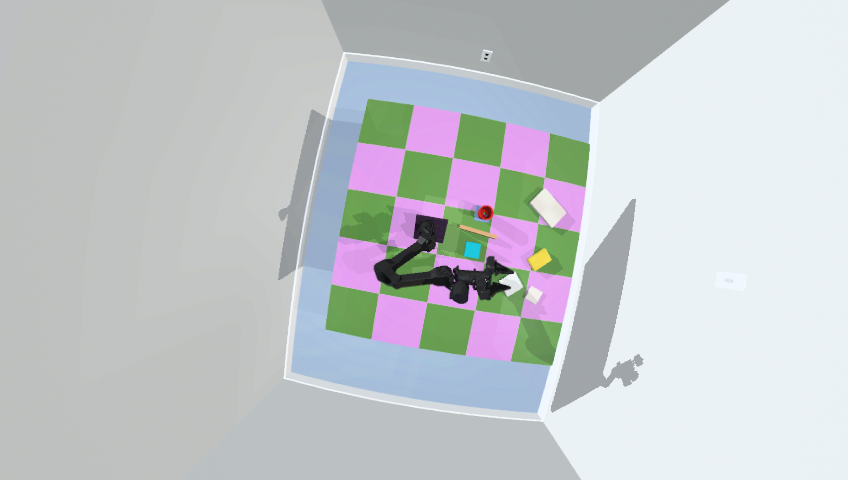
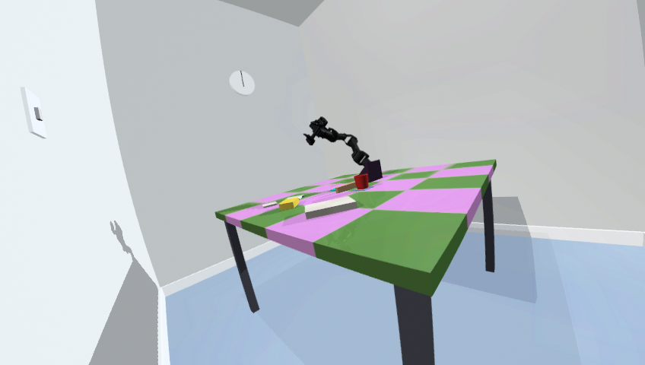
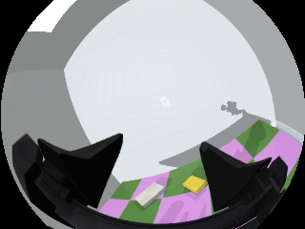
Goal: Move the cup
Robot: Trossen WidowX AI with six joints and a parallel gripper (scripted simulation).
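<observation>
My gripper tip is 360 mm above the red cup, 280 mm to the right of it and 20 mm past it. From my gripper tip the other things lie so: green marble 380 mm below, 290 mm to the left, 20 mm behind; cyan pad 400 mm below, 90 mm to the left, 70 mm behind; wooden bar 390 mm below, 190 mm to the left, 50 mm behind.
</observation>
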